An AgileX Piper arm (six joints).
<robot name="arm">
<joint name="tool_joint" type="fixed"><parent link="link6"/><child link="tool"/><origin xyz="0 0 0" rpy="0 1.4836 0"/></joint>
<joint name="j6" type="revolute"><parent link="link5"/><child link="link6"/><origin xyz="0.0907 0 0.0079"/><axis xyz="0.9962 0 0.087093"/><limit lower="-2.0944" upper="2.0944"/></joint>
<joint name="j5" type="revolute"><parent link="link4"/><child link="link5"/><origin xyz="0 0 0"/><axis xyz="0 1 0"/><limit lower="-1.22" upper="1.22"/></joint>
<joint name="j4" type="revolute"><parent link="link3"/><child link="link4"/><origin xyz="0.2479 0 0.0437"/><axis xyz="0.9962 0 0.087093"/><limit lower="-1.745" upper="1.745"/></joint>
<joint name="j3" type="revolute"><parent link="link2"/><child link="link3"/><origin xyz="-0.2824 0 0.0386"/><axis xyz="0 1 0"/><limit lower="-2.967" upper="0"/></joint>
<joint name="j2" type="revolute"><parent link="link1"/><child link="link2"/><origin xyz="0 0 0"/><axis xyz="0 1 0"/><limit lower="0" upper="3.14"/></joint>
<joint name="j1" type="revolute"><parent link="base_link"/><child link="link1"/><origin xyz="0 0 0.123"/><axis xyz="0 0 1"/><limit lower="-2.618" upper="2.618"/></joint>
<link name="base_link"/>
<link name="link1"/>
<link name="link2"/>
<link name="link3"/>
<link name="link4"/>
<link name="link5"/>
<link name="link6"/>
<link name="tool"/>
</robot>
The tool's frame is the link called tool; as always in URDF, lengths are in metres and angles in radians.
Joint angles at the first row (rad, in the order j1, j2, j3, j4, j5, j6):
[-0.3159, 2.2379, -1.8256, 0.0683, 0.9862, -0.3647]
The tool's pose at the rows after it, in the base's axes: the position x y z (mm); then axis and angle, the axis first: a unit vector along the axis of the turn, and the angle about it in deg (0 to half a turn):
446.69, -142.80, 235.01, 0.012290, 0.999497, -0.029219, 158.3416
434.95, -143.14, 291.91, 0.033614, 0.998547, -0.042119, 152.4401
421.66, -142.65, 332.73, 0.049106, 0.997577, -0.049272, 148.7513
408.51, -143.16, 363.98, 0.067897, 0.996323, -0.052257, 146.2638
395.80, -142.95, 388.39, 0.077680, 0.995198, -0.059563, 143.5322
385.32, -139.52, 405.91, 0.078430, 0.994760, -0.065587, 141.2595
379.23, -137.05, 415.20, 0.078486, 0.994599, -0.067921, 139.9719
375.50, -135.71, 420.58, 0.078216, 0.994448, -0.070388, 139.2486
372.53, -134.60, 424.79, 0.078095, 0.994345, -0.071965, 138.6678
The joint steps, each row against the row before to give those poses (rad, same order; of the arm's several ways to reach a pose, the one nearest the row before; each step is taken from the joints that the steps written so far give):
[-0.0048, -0.0988, -0.0566, 0.0000, 0.0377, 0.0442]
[-0.0089, -0.0896, -0.0582, -0.0009, 0.0411, 0.0400]
[-0.0090, -0.0611, -0.0521, 0.0000, 0.0469, 0.0275]
[-0.0116, -0.0421, -0.0516, 0.0009, 0.0499, 0.0308]
[-0.0098, -0.0423, -0.0248, -0.0010, 0.0173, 0.0130]
[-0.0012, -0.0392, -0.0047, 0.0000, 0.0026, 0.0020]
[0.0000, -0.0229, 0.0000, 0.0019, 0.0000, 0.0009]
[0.0000, -0.0134, 0.0001, -0.0009, -0.0001, 0.0000]
[0.0000, -0.0106, -0.0001, 0.0000, 0.0001, 0.0001]

